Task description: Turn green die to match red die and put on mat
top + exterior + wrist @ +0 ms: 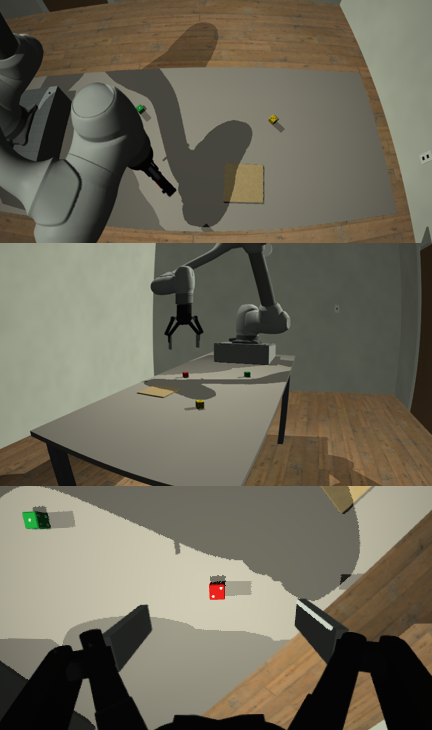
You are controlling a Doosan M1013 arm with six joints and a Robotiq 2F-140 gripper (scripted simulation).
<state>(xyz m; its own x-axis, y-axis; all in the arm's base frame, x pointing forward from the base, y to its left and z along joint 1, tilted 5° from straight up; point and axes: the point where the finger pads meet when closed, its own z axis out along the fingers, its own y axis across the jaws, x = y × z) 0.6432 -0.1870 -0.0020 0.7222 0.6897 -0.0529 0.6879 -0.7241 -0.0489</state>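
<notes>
Now: the red die 150 mm below my hand and 10 mm behind it. Also, from my hand: tan mat: 280 mm ahead, 160 mm below; green die: 300 mm to the left, 150 mm below, 120 mm behind; yellow die: 410 mm ahead, 240 mm to the left, 150 mm below.
</notes>
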